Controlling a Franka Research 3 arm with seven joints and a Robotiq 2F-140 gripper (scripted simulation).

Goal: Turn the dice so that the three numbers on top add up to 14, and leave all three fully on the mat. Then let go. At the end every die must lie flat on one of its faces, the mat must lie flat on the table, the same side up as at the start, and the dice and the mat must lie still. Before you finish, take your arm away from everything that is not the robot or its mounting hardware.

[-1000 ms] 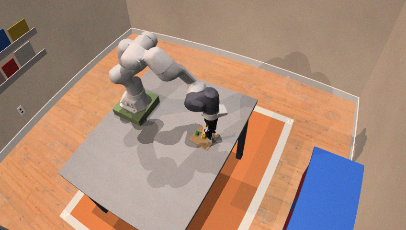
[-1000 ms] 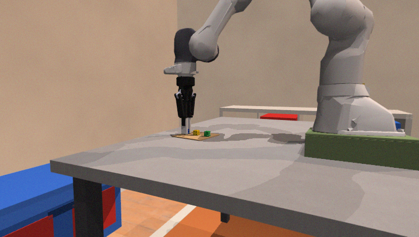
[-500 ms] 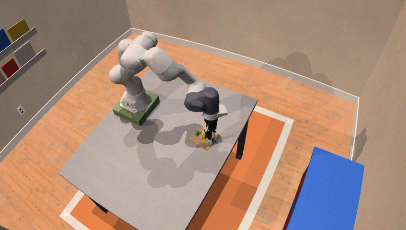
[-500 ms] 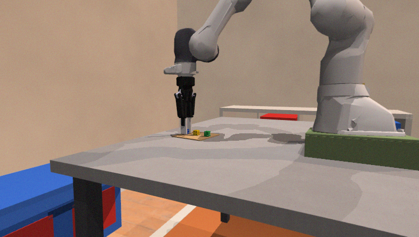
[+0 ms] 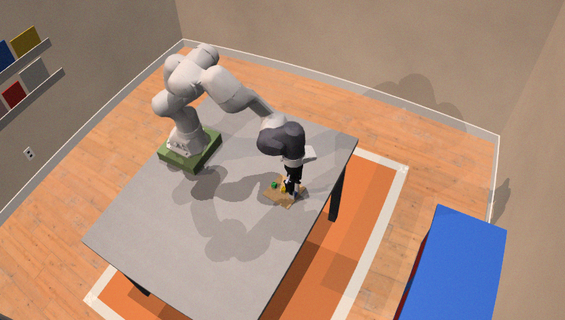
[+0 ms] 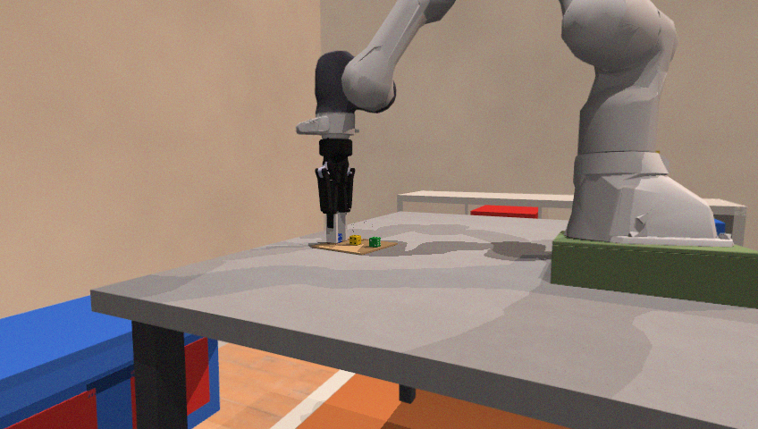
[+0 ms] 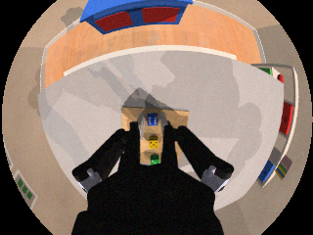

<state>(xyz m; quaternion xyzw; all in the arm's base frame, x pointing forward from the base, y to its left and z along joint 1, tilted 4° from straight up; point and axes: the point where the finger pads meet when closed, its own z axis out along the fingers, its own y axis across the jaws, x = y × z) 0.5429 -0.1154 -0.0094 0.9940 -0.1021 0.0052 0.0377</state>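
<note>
Now: the blue die 3 cm below my hand. Round my hand: tan mat (5 cm behind, 4 cm below, 1 cm to the left); then yellow die (5 cm behind, 3 cm below, 1 cm to the left); then green die (10 cm behind, 3 cm below, 2 cm to the left).
</note>
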